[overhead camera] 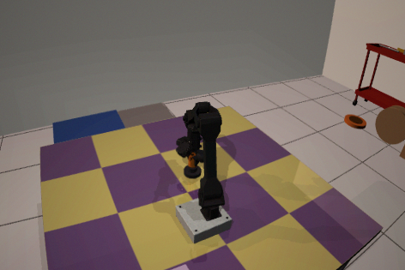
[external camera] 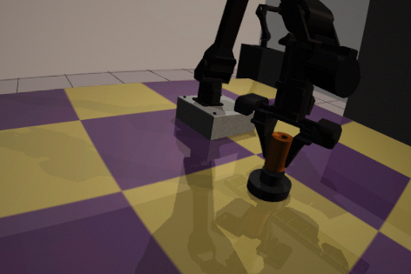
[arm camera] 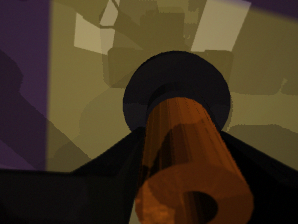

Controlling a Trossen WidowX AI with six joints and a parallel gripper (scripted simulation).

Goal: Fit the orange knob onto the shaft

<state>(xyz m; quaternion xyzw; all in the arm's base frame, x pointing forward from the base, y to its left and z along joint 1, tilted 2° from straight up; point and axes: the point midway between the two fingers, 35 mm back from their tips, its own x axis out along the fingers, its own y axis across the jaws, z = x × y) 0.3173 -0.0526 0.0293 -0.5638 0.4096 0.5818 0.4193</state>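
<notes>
Right now the dark round pedestal is 3 cm below my gripper tip. Round my gripper tip: orange knob 2 cm above.
</notes>
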